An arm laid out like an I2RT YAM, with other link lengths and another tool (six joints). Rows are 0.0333 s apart.
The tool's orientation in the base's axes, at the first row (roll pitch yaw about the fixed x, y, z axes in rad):
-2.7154, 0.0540, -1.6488
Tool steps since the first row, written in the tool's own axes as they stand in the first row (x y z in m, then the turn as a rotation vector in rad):
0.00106, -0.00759, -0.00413, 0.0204, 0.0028, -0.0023
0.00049, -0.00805, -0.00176, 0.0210, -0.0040, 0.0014
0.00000, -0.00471, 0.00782, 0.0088, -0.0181, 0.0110
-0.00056, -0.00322, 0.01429, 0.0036, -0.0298, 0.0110
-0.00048, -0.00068, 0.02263, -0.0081, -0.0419, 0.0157
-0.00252, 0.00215, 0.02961, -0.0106, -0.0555, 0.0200
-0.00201, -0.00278, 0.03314, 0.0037, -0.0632, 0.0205
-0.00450, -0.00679, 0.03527, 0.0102, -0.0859, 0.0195
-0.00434, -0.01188, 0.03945, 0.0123, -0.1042, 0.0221
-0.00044, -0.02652, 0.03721, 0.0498, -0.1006, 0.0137
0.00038, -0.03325, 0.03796, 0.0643, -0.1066, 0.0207
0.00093, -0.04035, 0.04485, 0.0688, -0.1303, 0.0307
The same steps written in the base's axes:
0.00508, -0.00183, 0.00683, -0.0051, -0.0201, -0.0002
0.00652, -0.00127, 0.00490, 0.0026, -0.0213, -0.0008
0.00752, -0.00031, -0.00517, 0.0203, -0.0103, -0.0030
0.00891, 0.00050, -0.01163, 0.0313, -0.0062, 0.0021
0.01007, 0.00079, -0.02027, 0.0451, 0.0044, 0.0035
0.01057, 0.00321, -0.02767, 0.0594, 0.0057, 0.0053
0.01646, 0.00230, -0.02888, 0.0655, -0.0092, 0.0073
0.02117, 0.00444, -0.02902, 0.0851, -0.0178, 0.0172
0.02751, 0.00388, -0.03073, 0.1026, -0.0216, 0.0223
0.03954, -0.00141, -0.02286, 0.0930, -0.0587, 0.0264
0.04589, -0.00284, -0.02081, 0.1002, -0.0736, 0.0217
0.05514, -0.00393, -0.02417, 0.1255, -0.0801, 0.0222

